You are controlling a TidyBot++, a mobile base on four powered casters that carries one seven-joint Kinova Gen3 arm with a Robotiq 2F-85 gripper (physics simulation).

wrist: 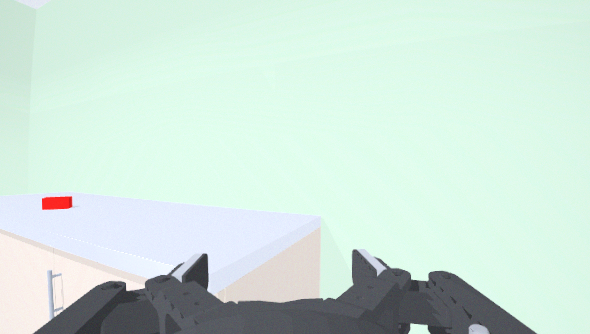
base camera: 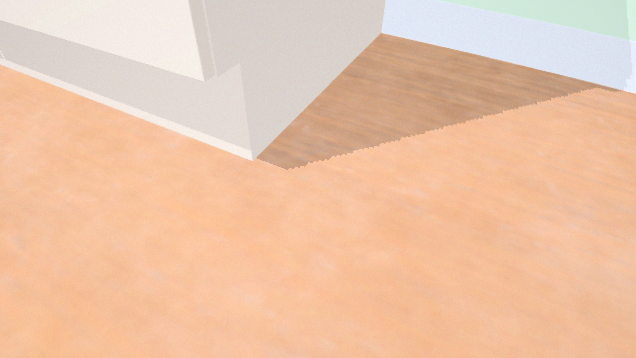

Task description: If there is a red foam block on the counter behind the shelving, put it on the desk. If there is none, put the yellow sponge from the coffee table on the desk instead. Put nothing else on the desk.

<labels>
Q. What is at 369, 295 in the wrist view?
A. The gripper.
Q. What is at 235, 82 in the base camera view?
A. A cream counter.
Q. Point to a cream counter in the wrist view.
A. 60, 254
</labels>
